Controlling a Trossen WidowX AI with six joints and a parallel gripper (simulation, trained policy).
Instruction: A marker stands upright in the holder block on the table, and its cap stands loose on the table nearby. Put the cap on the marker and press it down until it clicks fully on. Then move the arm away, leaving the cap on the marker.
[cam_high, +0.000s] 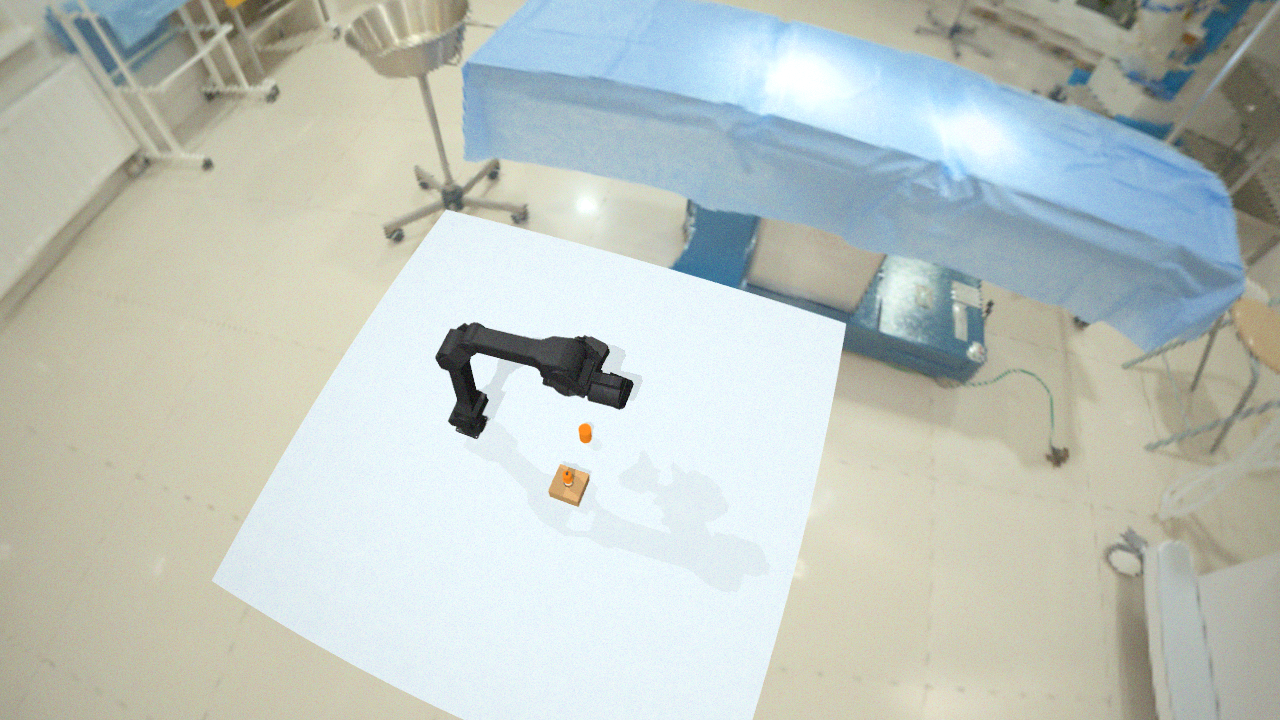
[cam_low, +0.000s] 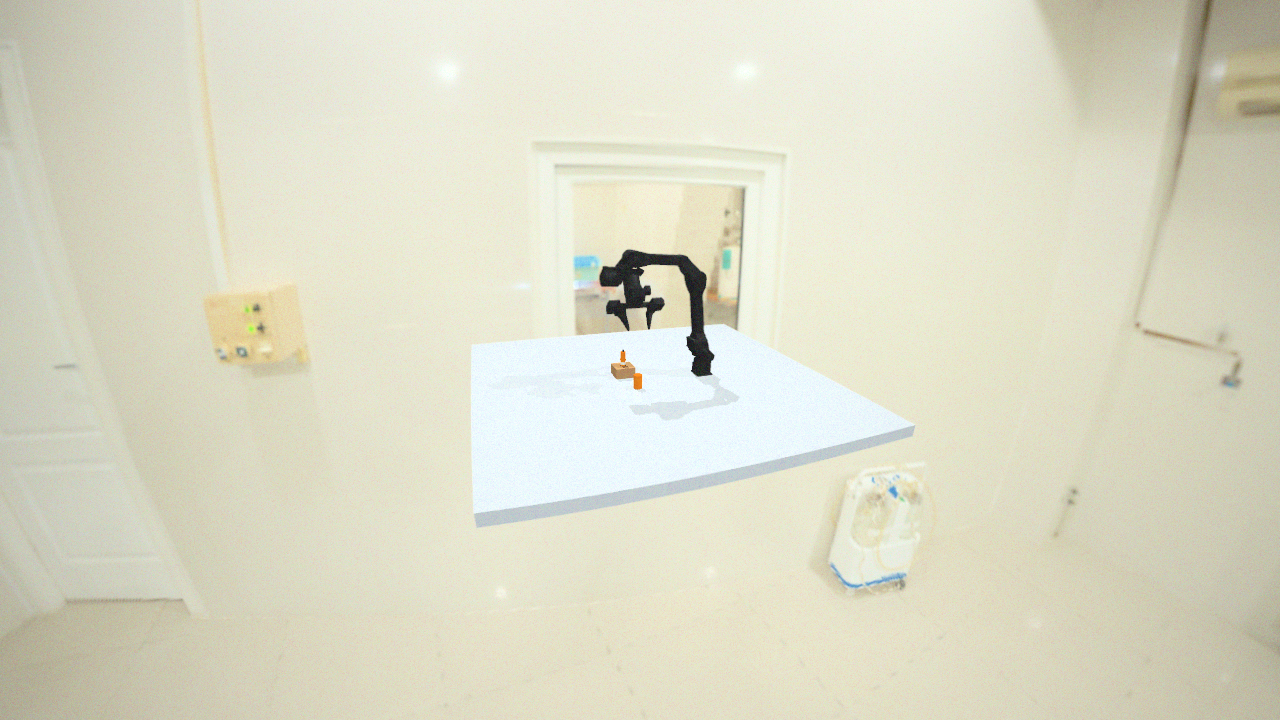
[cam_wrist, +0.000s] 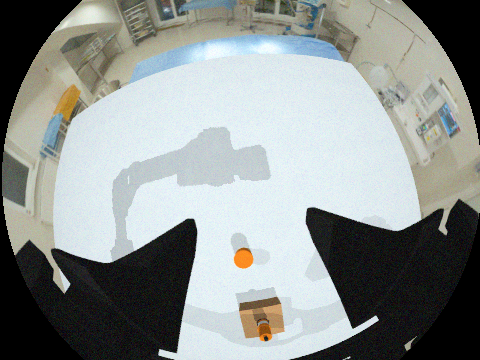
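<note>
My gripper tip is now 200 mm above the orange cap, 50 mm to the left of it and 10 mm past it. Also, from my gripper tip: tan holder block 200 mm below, 180 mm to the right.
</note>
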